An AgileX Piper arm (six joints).
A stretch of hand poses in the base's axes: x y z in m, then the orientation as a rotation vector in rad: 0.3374, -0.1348, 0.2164, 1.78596, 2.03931, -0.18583; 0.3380, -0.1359, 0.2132, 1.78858, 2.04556, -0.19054; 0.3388, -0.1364, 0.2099, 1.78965, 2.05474, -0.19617; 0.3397, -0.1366, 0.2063, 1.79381, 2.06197, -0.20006; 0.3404, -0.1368, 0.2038, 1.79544, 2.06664, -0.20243; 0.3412, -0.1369, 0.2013, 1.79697, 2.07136, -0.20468; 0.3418, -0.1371, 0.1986, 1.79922, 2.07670, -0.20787; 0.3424, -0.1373, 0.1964, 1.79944, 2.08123, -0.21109; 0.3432, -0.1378, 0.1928, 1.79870, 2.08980, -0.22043; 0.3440, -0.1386, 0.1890, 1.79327, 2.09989, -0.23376; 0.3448, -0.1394, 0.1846, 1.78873, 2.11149, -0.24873; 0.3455, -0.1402, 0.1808, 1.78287, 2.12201, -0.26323; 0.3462, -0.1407, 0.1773, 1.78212, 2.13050, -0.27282; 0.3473, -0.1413, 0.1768, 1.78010, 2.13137, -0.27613; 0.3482, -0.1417, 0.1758, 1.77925, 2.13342, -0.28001; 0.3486, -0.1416, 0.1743, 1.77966, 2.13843, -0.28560; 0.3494, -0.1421, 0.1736, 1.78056, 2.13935, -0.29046; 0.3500, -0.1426, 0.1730, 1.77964, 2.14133, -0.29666
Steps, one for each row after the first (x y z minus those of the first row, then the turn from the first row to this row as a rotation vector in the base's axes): 0.0006, -0.0011, -0.0032, 0.00197, 0.00729, 0.00040; 0.0014, -0.0016, -0.0065, 0.00408, 0.01631, 0.00275; 0.0023, -0.0018, -0.0101, 0.00774, 0.02436, 0.00280; 0.0030, -0.0020, -0.0126, 0.00963, 0.02909, 0.00345; 0.0038, -0.0021, -0.0151, 0.01156, 0.03376, 0.00420; 0.0044, -0.0023, -0.0178, 0.01370, 0.03956, 0.00465; 0.0050, -0.0025, -0.0200, 0.01440, 0.04412, 0.00589; 0.0058, -0.0030, -0.0236, 0.01361, 0.05396, 0.00839; 0.0066, -0.0038, -0.0274, 0.00927, 0.06511, 0.01350; 0.0074, -0.0046, -0.0318, 0.00543, 0.07840, 0.01846; 0.0081, -0.0054, -0.0356, 0.00070, 0.09036, 0.02376; 0.0088, -0.0059, -0.0391, -0.00002, 0.10036, 0.02612; 0.0099, -0.0065, -0.0396, -0.00217, 0.10190, 0.02709; 0.0108, -0.0069, -0.0406, -0.00340, 0.10489, 0.02779; 0.0112, -0.0068, -0.0421, -0.00332, 0.11106, 0.02871; 0.0120, -0.0073, -0.0428, -0.00464, 0.11447, 0.02782; 0.0126, -0.0078, -0.0434, -0.00697, 0.11861, 0.02816
